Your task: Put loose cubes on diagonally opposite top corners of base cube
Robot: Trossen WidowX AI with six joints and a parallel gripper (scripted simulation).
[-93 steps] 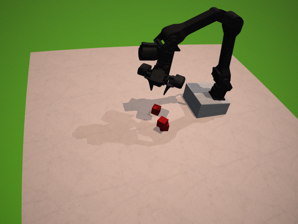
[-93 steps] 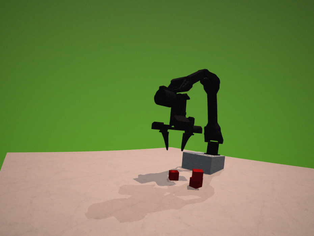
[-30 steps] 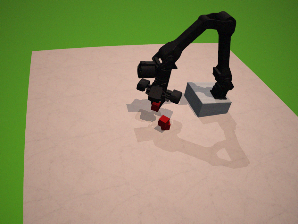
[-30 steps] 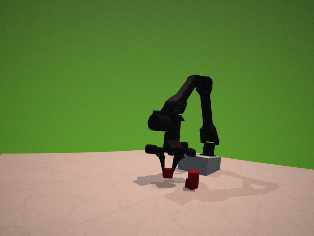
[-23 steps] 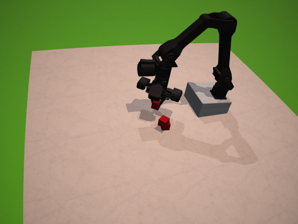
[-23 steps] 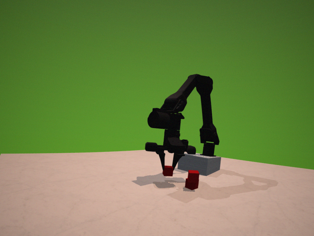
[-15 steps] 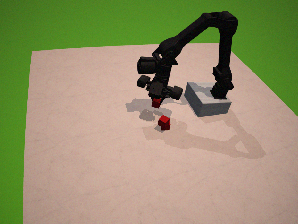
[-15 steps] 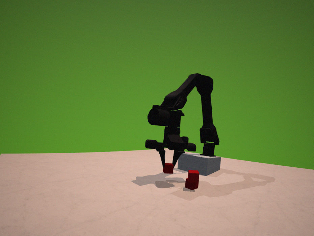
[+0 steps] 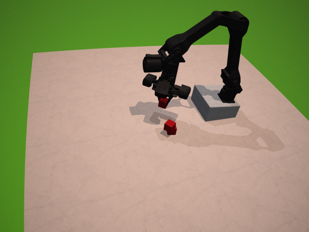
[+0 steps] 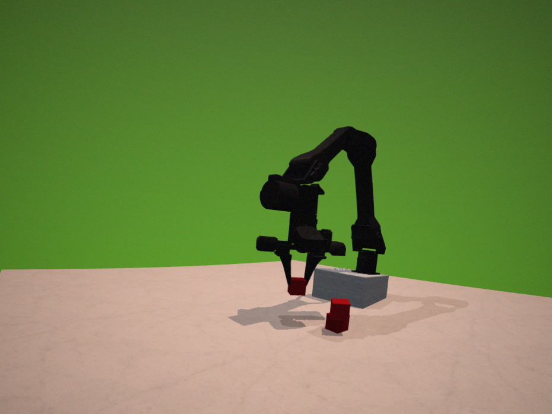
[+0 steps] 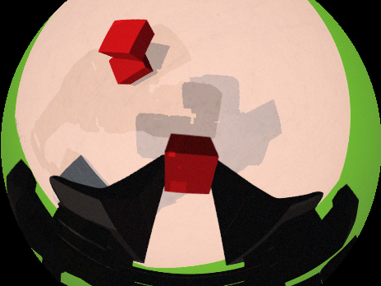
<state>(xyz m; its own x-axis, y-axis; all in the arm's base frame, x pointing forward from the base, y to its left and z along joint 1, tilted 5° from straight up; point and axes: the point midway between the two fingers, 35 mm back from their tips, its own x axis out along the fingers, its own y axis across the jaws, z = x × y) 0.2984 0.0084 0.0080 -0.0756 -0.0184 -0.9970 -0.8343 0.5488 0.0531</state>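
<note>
My gripper tip is now 120 mm to the right of the cube and 20 mm above it.
</note>
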